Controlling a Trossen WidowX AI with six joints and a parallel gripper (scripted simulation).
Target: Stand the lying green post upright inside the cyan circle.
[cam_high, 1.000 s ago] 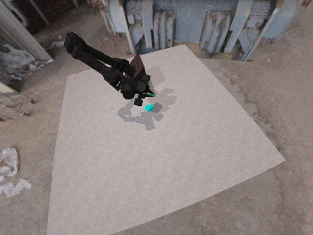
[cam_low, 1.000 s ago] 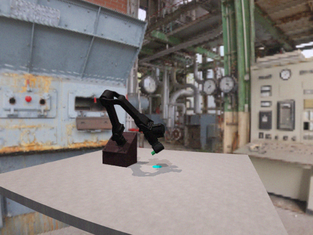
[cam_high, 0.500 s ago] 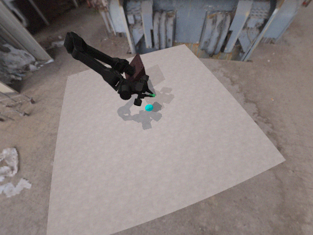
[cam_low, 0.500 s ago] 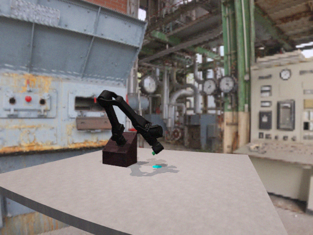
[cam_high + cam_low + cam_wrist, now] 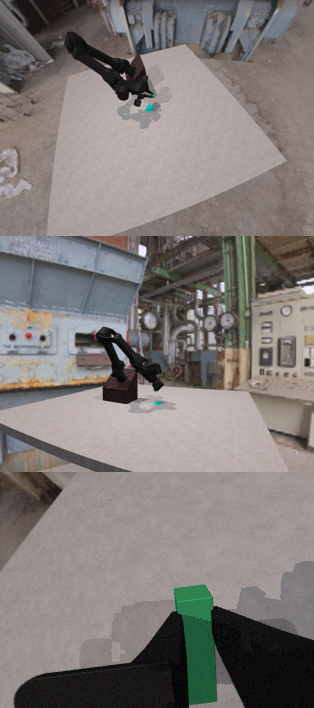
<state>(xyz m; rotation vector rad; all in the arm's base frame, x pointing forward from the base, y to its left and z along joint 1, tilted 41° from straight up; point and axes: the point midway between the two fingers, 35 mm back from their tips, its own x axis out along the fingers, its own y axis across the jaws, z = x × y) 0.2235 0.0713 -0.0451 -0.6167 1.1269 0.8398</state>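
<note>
My gripper tip is now 110 mm above the cyan circle, 40 mm to the left of it and 10 mm short of it. Also, from my gripper tip: green post: 20 mm below, 10 mm to the right, 10 mm behind.
</note>
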